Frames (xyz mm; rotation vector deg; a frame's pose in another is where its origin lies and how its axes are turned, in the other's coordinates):
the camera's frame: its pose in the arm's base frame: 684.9 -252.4 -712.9 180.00 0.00 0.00
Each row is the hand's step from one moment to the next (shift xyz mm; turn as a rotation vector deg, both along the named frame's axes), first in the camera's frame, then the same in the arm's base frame.
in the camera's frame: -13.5 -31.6 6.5 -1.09 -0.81 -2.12
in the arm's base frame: -13.5 31.6 -6.5 -1.09 0.81 2.12
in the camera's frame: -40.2 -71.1 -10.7 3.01 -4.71 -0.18
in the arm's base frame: -40.2 71.1 10.7 3.01 4.71 0.18
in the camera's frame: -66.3 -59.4 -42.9 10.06 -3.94 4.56
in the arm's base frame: -66.3 59.4 42.9 10.06 3.94 -4.56
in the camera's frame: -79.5 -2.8 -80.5 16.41 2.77 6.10
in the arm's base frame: -79.5 2.8 80.5 16.41 -2.77 -6.10
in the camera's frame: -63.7 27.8 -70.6 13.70 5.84 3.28
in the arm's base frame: -63.7 -27.8 70.6 13.70 -5.84 -3.28
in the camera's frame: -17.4 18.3 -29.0 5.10 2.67 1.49
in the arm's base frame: -17.4 -18.3 29.0 5.10 -2.67 -1.49
